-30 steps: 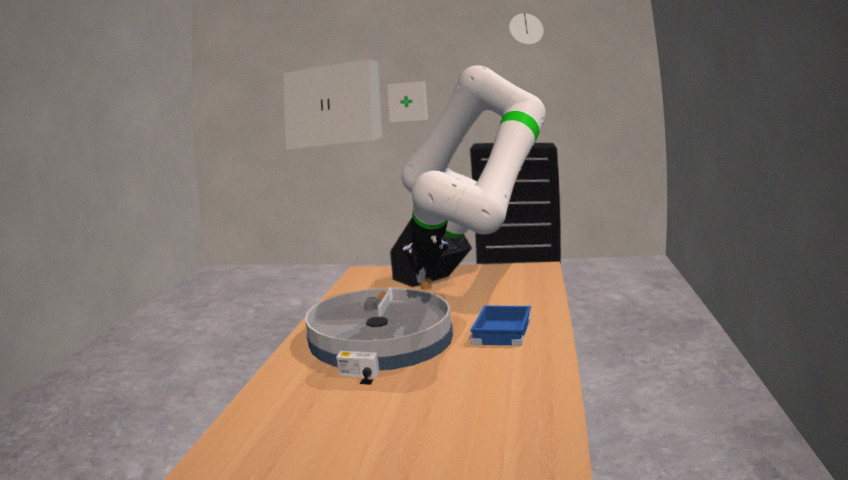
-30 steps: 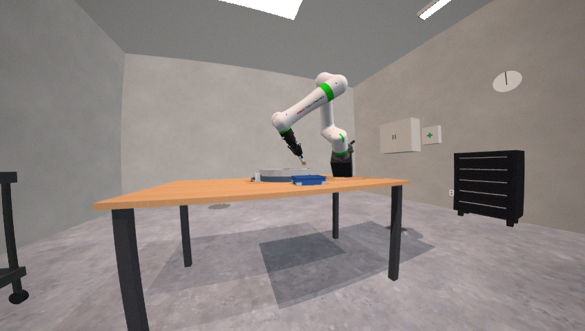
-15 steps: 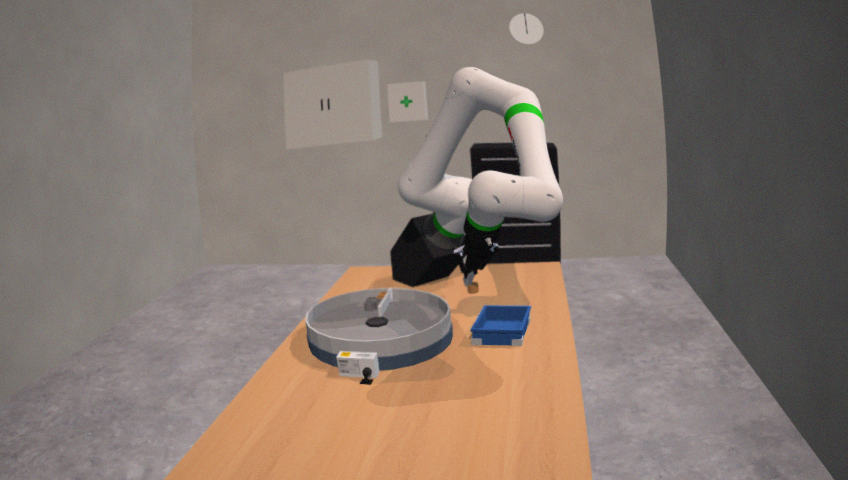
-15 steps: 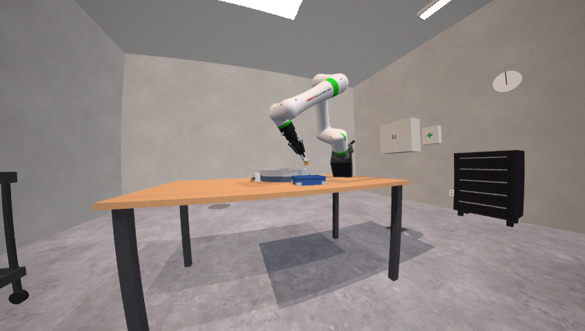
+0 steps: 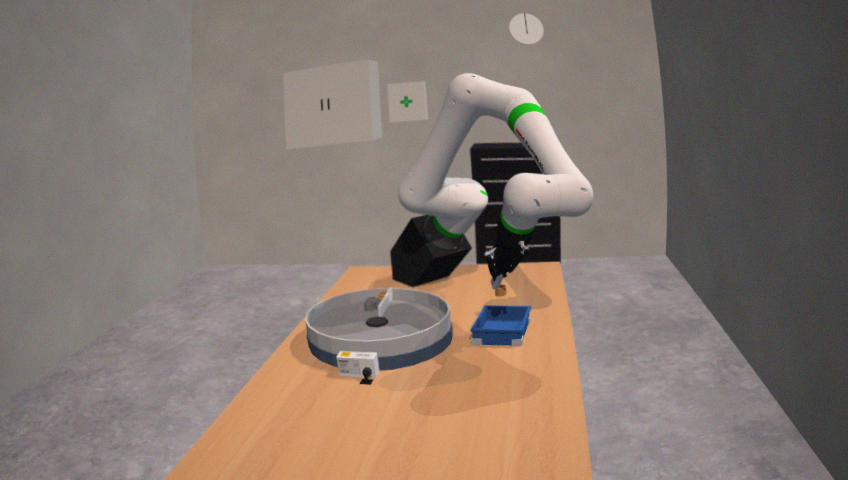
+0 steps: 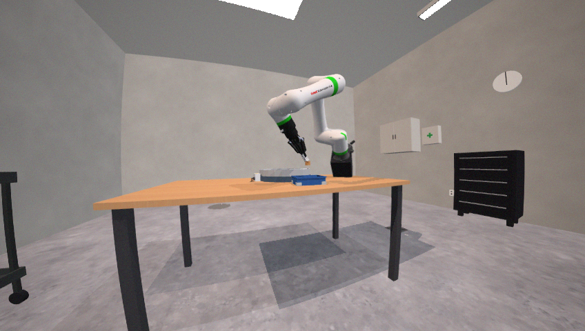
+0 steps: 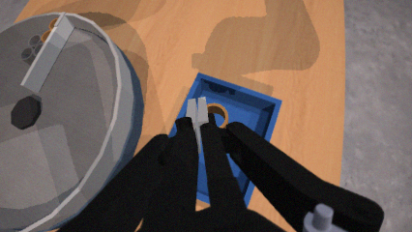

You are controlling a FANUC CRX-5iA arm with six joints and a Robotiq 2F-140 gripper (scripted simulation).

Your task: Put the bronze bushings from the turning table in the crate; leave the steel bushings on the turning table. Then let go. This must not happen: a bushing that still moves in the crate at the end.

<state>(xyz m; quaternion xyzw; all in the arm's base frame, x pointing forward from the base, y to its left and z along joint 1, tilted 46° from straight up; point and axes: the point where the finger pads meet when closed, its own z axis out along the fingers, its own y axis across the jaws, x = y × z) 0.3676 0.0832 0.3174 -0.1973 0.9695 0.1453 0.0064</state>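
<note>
Now: hand 2 cm past the blue crate, 1 cm to the right of it and 15 cm above it. The rest, counted from my hand: round grey turning table (6 cm ahead, 34 cm to the right, 12 cm below).
</note>
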